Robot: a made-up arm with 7 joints.
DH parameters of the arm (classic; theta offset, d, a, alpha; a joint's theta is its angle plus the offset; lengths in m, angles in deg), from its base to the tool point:
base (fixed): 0 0 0 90
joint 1: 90 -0.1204 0 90
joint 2: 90 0 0 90
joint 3: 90 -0.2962 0 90
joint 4: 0 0 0 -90
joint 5: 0 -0.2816 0 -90
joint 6: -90 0 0 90
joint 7: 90 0 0 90
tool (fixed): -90 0 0 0
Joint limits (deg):
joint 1: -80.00..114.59
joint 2: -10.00..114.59
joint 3: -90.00..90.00
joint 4: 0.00..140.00
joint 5: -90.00..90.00
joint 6: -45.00..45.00
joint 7: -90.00..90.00
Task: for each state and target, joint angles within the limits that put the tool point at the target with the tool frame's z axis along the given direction. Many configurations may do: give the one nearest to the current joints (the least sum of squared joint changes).
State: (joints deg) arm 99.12 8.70 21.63 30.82 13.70 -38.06 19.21
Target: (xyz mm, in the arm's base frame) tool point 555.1 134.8 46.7 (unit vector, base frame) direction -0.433 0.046 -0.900
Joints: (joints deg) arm 80.47 -2.70 16.10 30.67 10.82 -39.15 24.39
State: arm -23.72 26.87 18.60 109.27 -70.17 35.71 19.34
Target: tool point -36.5 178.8 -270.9 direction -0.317 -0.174 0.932
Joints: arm -68.31 21.77 1.09 122.20 -61.63 27.51 29.07
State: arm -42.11 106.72 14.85 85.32 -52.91 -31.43 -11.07
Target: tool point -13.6 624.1 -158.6 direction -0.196 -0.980 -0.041
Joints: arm -52.41 58.38 55.77 47.82 -46.28 18.73 -6.02
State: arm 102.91 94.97 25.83 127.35 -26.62 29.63 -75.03
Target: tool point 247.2 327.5 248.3 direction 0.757 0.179 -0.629
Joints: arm 86.27 60.45 -20.45 90.47 -43.50 21.66 -68.86
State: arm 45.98 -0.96 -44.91 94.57 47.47 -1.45 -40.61
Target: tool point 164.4 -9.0 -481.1 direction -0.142 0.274 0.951
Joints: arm 4.90 5.46 -55.08 49.57 63.71 22.82 -21.72
